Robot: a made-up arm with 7 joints.
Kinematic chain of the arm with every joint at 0, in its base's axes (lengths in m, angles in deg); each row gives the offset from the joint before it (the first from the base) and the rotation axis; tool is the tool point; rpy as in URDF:
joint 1: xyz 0.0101 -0.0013 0.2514 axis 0 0.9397 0.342
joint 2: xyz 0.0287 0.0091 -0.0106 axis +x
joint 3: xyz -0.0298 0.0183 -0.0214 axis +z
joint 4: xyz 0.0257 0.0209 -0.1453 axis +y
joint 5: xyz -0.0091 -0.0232 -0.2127 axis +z
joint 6: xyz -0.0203 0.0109 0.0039 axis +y
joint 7: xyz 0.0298 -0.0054 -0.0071 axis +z
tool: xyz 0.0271 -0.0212 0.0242 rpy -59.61 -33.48 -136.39
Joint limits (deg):
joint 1: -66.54..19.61
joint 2: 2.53..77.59
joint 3: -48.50..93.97
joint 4: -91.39..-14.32
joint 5: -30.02..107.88
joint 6: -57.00..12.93
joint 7: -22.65..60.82
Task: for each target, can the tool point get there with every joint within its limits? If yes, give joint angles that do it. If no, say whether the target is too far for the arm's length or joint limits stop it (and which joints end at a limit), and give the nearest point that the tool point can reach.
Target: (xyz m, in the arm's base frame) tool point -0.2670 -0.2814 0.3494
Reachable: no: joint limits stop it (at a limit: joint 1, joint 2, joint 3, joint 4, joint 5, joint 6) | nearest point 0.1424 -0.2136 0.2747 | short by 0.422 m
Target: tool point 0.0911 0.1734 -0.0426
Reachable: yes | joints 10.29 32.69 -19.89 -31.84 27.53 -9.05 39.31
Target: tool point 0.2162 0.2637 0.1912
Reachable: yes | joints -50.16 39.55 74.73 -29.13 27.09 -32.95 31.59
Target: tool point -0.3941 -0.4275 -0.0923
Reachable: no: too far | nearest point -0.0759 -0.0517 -0.1127 | short by 0.493 m
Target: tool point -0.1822 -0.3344 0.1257
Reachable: no: joint limits stop it (at a limit: joint 1, joint 2, joint 3, joint 4, joint 5) | nearest point 0.0780 -0.1400 0.0433 | short by 0.335 m
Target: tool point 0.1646 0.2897 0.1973
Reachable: yes | joints -16.75 68.65 17.91 -29.01 26.65 -46.64 -8.79
